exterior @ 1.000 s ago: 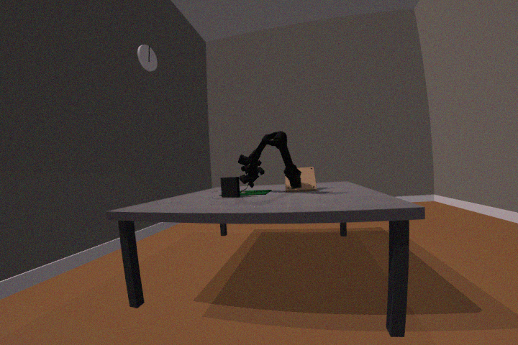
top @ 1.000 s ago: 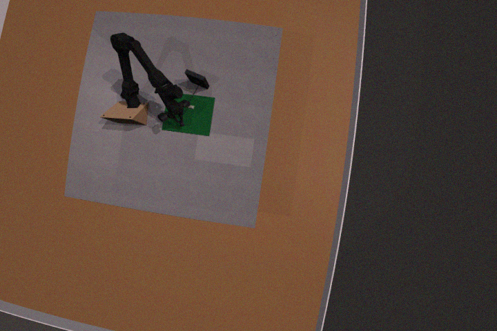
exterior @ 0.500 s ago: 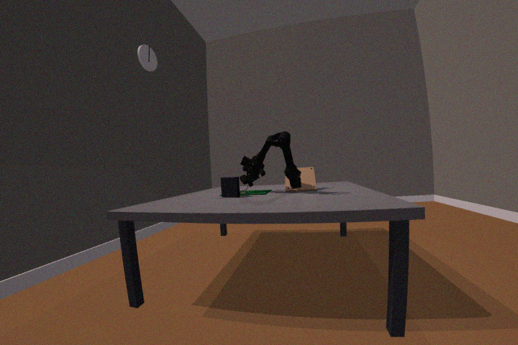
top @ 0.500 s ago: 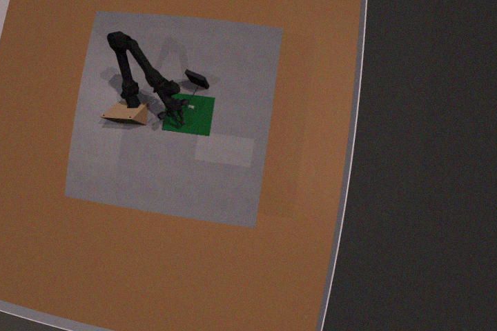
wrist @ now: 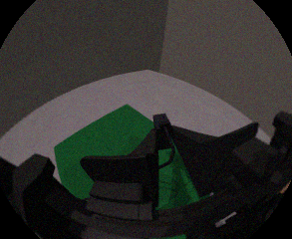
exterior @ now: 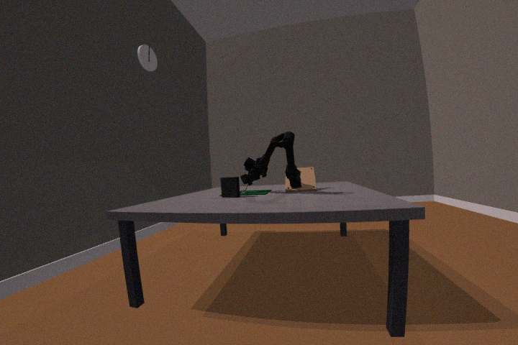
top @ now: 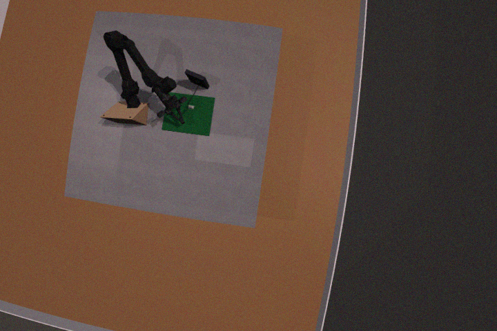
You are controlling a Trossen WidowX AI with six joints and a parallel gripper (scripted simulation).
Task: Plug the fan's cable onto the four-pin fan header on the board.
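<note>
Right now my gripper tip is 2 cm short of the green board, 6 cm to the right of it and 9 cm above it. Round my gripper tip: fan header (4 cm ahead, 10 cm to the left, 8 cm below); then fan plug (1 cm below); then black fan (8 cm ahead, 24 cm to the left, 2 cm below).
</note>
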